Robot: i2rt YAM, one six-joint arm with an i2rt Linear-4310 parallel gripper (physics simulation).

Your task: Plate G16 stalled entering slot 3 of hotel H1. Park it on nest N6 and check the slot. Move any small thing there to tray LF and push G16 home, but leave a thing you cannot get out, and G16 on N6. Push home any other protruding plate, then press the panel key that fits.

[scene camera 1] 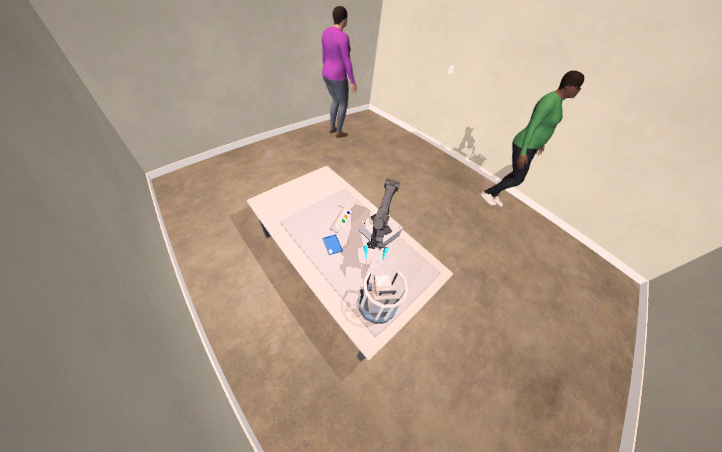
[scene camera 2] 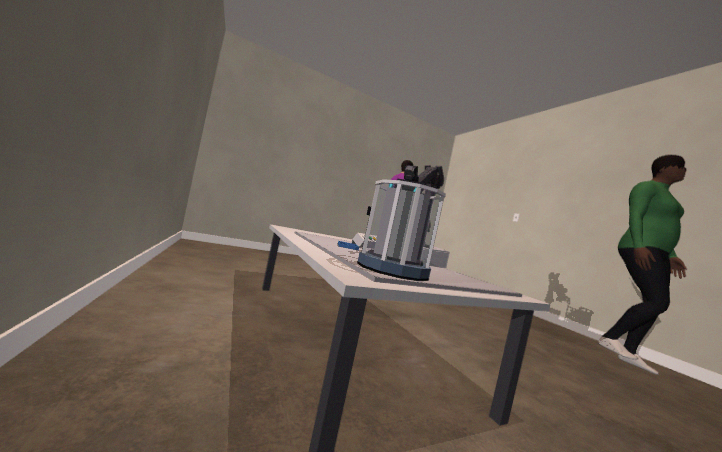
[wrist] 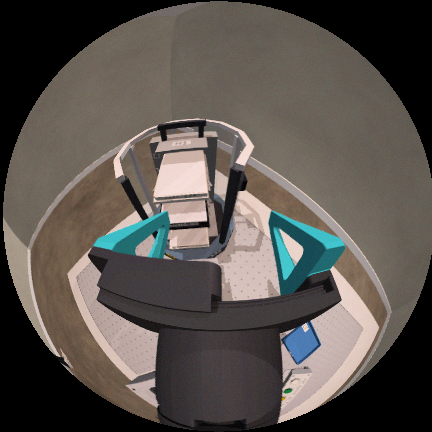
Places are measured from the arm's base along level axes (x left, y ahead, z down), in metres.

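Pixels of known places: gripper, between the fingertips: [scene camera 1: 374, 260] [wrist: 218, 216].
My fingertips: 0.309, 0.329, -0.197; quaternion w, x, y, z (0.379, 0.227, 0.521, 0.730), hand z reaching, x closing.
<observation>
Ahead of a thing's pixels: the offset from my fingertips to its top centre, as dx, dy, dz. "*": to the spot under its first point.
Hotel H1 @(* +0.183, +0.021, +0.016) [wrist: 165, 146] stands inside a round railed enclosure [scene camera 1: 406, 290] [scene camera 2: 393, 264]. In the wrist view a broad pale plate @(+0.139, +0.028, +0.047) [wrist: 181, 175] sticks out of its upper part. Lower down are a pale plate @(+0.118, +0.016, +0.088) [wrist: 185, 209] with a dark front edge and another pale surface @(* +0.073, -0.007, +0.170) [wrist: 189, 238]; their labels and the slot numbers are unreadable, so I cannot tell which is G16. No small thing or nest N6 can be made out. My gripper [scene camera 1: 375, 254] [scene camera 2: 403, 187] [wrist: 218, 216] is open and empty, high in front of the hotel, its teal fingers apart.
A blue tray @(-0.384, +0.054, +0.272) [scene camera 1: 332, 244] [scene camera 2: 347, 244] [wrist: 301, 342] lies on the perforated mat. The key panel @(-0.533, -0.117, +0.205) [scene camera 1: 341, 219] [wrist: 295, 382] with coloured keys is beside it. Dark posts @(+0.052, +0.070, +0.008) [wrist: 231, 200] flank the enclosure's opening. A grey box [scene camera 2: 439, 257] stands by the arm. Two people stand away from the table.
</observation>
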